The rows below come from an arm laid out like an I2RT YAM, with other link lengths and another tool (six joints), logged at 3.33 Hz.
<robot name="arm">
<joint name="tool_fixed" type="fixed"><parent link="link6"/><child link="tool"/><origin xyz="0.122 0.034 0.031" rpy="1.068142 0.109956 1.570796"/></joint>
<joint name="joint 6" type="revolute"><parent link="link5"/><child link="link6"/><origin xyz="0.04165 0 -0.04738"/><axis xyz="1 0 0"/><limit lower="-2.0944" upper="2.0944"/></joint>
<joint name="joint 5" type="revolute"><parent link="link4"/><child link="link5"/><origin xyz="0.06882 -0.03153 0.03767"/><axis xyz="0 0 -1"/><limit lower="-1.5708" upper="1.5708"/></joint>
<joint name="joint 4" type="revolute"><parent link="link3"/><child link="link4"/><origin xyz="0.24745 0.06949 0.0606"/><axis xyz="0 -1 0"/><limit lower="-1.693" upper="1.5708"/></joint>
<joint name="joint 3" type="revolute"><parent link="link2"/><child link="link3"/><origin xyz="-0.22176 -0.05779 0"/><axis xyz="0 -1 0"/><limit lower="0" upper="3.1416"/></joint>
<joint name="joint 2" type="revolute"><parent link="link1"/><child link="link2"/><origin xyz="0.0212 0.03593 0.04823"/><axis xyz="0 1 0"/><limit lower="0" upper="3.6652"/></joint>
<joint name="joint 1" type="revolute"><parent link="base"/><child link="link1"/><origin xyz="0 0 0.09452"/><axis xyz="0 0 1"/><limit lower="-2.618" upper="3.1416"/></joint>
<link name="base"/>
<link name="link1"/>
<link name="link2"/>
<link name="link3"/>
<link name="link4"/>
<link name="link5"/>
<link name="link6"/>
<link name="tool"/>
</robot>
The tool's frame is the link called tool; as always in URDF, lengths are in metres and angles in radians.
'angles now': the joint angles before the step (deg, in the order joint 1, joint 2, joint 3, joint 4, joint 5, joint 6). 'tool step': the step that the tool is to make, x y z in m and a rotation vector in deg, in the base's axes. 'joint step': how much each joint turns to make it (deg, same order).
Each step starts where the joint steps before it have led.
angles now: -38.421 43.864 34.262 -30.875 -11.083 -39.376
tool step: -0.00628 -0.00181 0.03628 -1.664 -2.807 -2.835
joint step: -0.009 -4.011 4.502 -4.903 1.931 2.143
